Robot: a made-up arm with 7 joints. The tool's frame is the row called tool.
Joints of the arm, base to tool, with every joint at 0 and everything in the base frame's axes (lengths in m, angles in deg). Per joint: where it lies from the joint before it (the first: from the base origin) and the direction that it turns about. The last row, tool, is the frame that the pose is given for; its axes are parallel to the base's.
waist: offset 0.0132 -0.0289 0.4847 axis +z
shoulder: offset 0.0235 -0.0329 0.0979 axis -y
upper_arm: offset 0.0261 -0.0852 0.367 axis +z
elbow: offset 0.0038 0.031 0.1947 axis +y
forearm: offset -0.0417 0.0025 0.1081 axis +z
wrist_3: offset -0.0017 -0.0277 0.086 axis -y
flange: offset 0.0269 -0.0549 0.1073 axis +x
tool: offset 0 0.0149 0.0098
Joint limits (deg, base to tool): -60.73..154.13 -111.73..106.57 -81.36..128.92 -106..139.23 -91.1..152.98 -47.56..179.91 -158.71..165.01
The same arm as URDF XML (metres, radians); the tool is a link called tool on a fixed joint. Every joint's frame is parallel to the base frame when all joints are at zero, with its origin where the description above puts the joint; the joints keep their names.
<robot name="arm">
<joint name="waist" type="revolute"><parent link="base"/><child link="link1"/><origin xyz="0.0132 -0.0289 0.4847"/><axis xyz="0 0 1"/><limit lower="-1.0599" upper="2.6901"/></joint>
<joint name="shoulder" type="revolute"><parent link="link1"/><child link="link2"/><origin xyz="0.0235 -0.0329 0.0979"/><axis xyz="0 -1 0"/><limit lower="-1.9501" upper="1.86"/></joint>
<joint name="upper_arm" type="revolute"><parent link="link2"/><child link="link3"/><origin xyz="0.0261 -0.0852 0.367"/><axis xyz="0 0 1"/><limit lower="-1.42" upper="2.2501"/></joint>
<joint name="elbow" type="revolute"><parent link="link3"/><child link="link4"/><origin xyz="0.0038 0.031 0.1947"/><axis xyz="0 1 0"/><limit lower="-1.85" upper="2.43"/></joint>
<joint name="forearm" type="revolute"><parent link="link4"/><child link="link5"/><origin xyz="-0.0417 0.0025 0.1081"/><axis xyz="0 0 1"/><limit lower="-1.59" upper="2.67"/></joint>
<joint name="wrist_3" type="revolute"><parent link="link5"/><child link="link6"/><origin xyz="-0.0017 -0.0277 0.086"/><axis xyz="0 -1 0"/><limit lower="-0.8301" upper="3.14"/></joint>
<joint name="flange" type="revolute"><parent link="link6"/><child link="link7"/><origin xyz="0.0269 -0.0549 0.1073"/><axis xyz="1 0 0"/><limit lower="-2.77" upper="2.88"/></joint>
<joint name="tool_fixed" type="fixed"><parent link="link7"/><child link="tool"/><origin xyz="0 0.0149 0.0098"/></joint>
<link name="base"/>
<link name="link1"/>
<link name="link2"/>
<link name="link3"/>
<link name="link4"/>
<link name="link5"/>
<link name="link6"/>
<link name="link7"/>
<link name="tool"/>
</robot>

